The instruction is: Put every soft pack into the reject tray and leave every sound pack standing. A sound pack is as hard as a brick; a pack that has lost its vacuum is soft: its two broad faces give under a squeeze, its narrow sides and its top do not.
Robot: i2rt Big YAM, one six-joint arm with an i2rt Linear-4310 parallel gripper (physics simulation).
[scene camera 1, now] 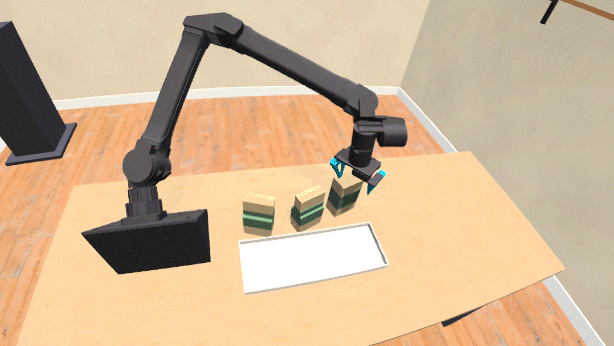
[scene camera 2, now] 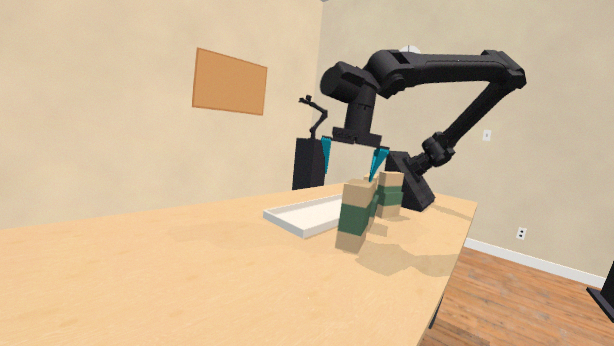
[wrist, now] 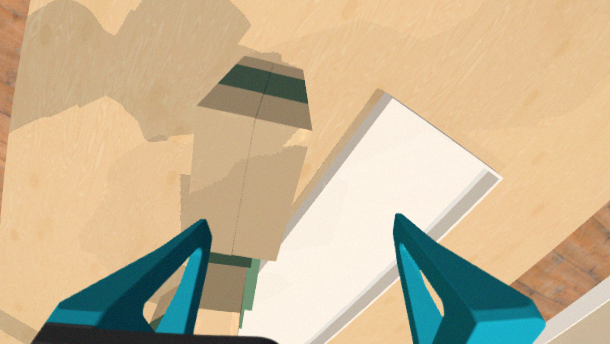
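Three tan packs with green bands stand upright in a row in scene camera 1: the left pack, the middle pack and the right pack. Their softness cannot be seen. The white reject tray lies beside the row and holds no pack. My gripper is open and empty, its tips close above the level of the right pack's top. In the wrist view that top lies mostly ahead of the fingertips, towards the left finger.
The wooden table bears the packs, the tray and the arm's black base. The middle pack is partly hidden behind the right pack in scene camera 2. A dark pedestal stands on the floor beyond the table.
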